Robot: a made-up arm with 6 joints.
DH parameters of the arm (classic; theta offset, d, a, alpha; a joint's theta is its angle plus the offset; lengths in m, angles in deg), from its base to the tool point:
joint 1: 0 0.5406 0.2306 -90
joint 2: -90 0 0.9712 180
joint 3: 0 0 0.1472 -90
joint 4: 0 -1.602 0 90
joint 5: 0 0 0 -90
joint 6: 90 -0.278 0 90
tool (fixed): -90 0 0 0
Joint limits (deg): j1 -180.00..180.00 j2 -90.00..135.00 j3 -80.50..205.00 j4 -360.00..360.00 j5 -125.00..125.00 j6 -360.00..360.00
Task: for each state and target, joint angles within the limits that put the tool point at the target. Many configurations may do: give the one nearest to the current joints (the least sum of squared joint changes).
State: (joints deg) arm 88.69 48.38 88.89 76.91 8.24 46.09
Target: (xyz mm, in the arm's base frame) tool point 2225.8 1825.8 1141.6
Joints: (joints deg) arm 39.09 51.74 47.15 77.26 2.93 46.09
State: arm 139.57 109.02 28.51 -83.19 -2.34 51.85
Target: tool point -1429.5 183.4 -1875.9
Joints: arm 171.51 126.90 45.83 -83.69 -6.15 51.85
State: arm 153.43 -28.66 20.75 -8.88 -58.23 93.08
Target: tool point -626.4 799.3 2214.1
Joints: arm 127.55 -41.02 -3.77 -2.10 -69.00 93.08
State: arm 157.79 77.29 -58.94 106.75 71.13 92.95
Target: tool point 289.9 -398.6 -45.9
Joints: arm 155.71 92.93 -71.30 106.66 66.40 92.95
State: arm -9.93 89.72 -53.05 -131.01 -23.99 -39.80
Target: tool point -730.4 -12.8 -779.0
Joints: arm 6.02 127.41 -36.05 -133.04 -18.34 -39.80
